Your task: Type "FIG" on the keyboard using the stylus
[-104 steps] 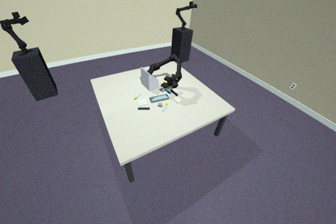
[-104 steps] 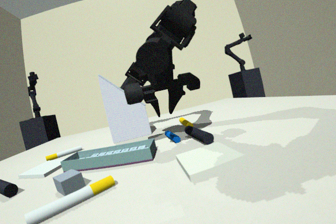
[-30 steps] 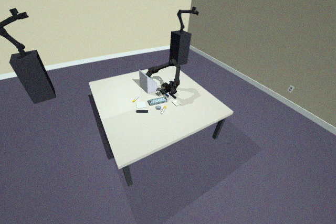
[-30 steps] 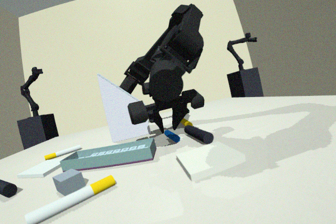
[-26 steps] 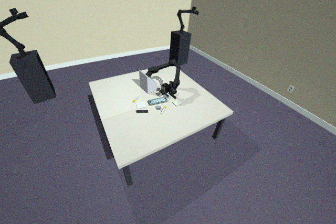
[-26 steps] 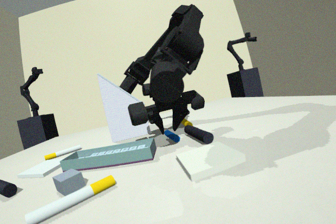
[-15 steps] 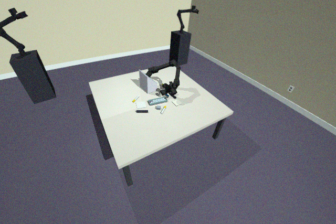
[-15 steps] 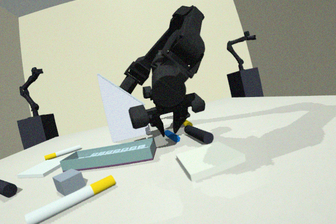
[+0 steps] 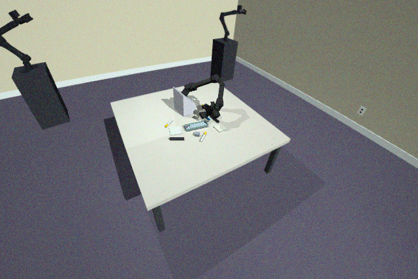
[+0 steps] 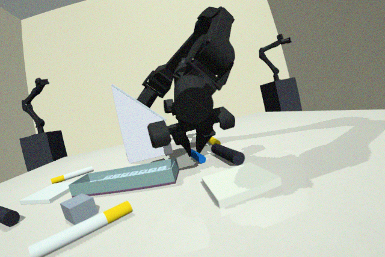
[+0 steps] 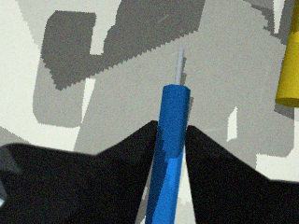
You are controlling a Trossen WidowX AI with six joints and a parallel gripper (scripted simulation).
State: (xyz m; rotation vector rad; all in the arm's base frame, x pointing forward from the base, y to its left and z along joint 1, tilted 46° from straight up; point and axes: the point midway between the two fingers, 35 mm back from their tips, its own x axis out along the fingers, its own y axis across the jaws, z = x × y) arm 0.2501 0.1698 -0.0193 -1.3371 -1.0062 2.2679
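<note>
Right now my gripper tip is 50 mm short of the F key, 180 mm to the left of it and 10 mm below it. From my gripper tip the other things lie so: grey cube (180 mm ahead, 210 mm to the right); then blue stylus (10 mm behind).
</note>
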